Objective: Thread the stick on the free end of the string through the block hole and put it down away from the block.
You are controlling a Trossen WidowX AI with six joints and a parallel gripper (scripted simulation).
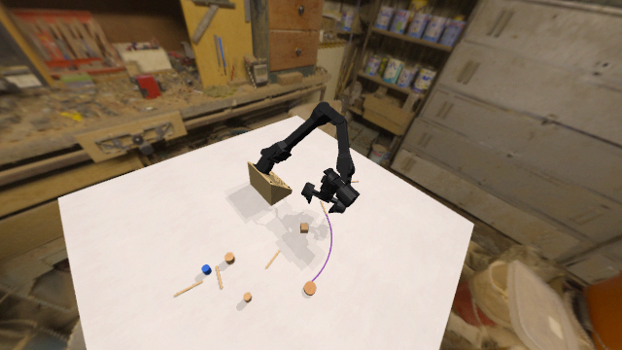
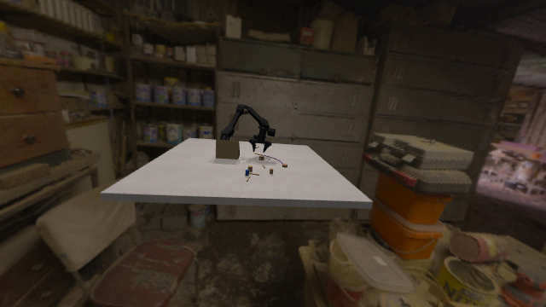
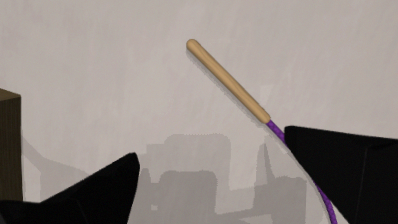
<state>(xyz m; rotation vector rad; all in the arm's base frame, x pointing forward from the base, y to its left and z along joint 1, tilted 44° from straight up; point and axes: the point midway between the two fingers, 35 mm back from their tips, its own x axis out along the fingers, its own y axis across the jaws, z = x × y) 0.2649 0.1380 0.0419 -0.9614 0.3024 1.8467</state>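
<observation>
Now: gripper tip 1 cm short of the thin wooden stick, 3 cm to the right of it and 3 cm above it. Round my gripper tip: round wooden button (21 cm ahead, 23 cm to the right, 2 cm below); blue cylinder (4 cm behind, 46 cm to the right, 1 cm below); small wooden block (3 cm ahead, 11 cm to the right, 2 cm below).
</observation>
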